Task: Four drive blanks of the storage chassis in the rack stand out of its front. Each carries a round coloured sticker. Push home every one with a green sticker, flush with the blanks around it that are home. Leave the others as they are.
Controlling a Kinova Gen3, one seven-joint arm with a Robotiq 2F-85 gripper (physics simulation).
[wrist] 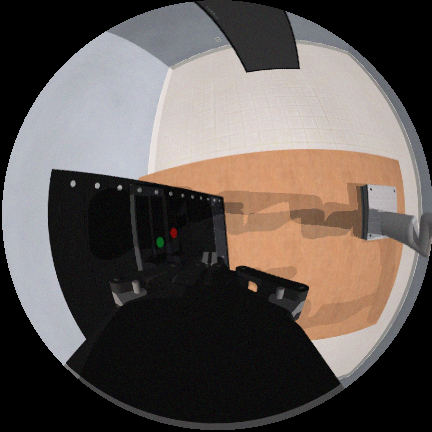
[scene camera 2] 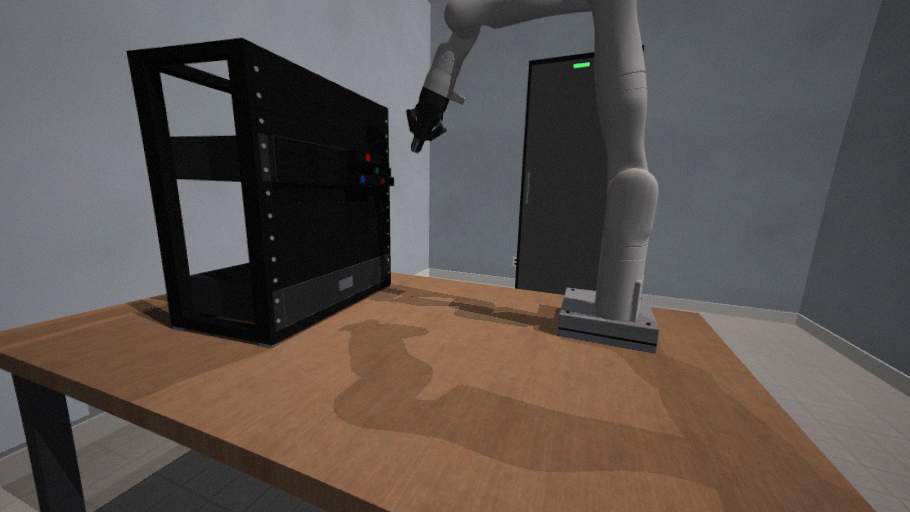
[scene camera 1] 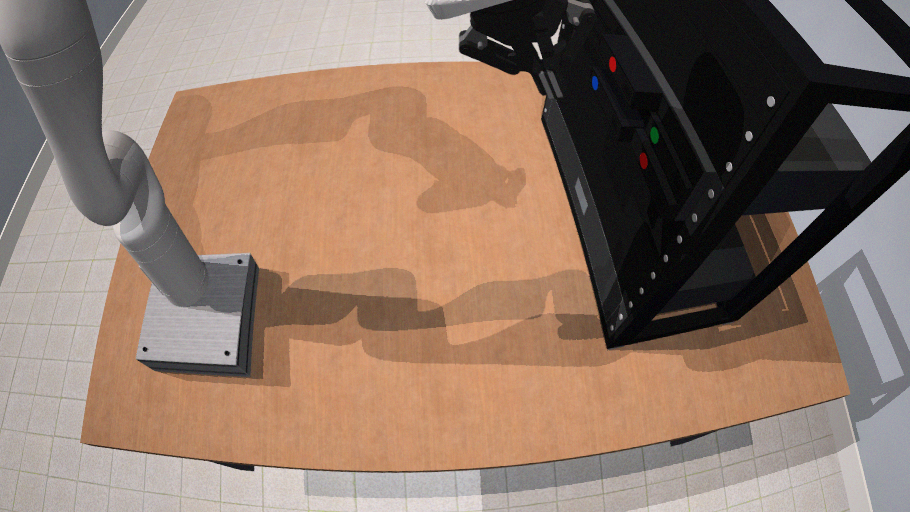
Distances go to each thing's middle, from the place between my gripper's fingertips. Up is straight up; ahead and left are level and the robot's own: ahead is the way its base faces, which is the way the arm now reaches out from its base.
Scene:
The black rack [scene camera 1: 672, 127] is 240 mm ahead of my hand, 190 mm to the left of it and 150 mm below it.

